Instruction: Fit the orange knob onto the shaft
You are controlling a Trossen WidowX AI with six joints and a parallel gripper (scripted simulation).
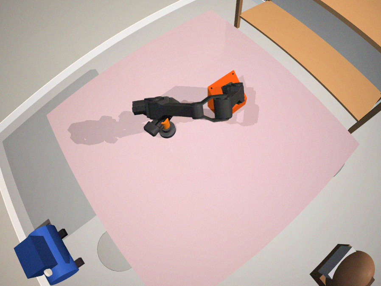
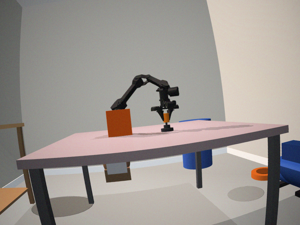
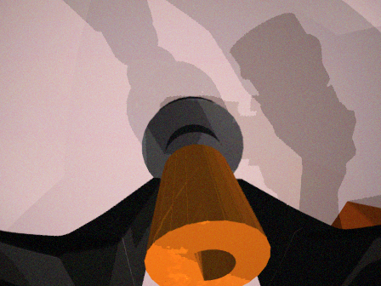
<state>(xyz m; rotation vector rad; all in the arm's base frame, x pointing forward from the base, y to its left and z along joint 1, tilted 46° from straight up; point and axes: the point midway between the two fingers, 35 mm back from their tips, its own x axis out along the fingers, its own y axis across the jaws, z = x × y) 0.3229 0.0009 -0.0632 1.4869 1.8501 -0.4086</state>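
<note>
Now: the orange knob 2 cm above my gripper tip. The rest, counted from my gripper tip: pedestal: 4 cm below.
</note>
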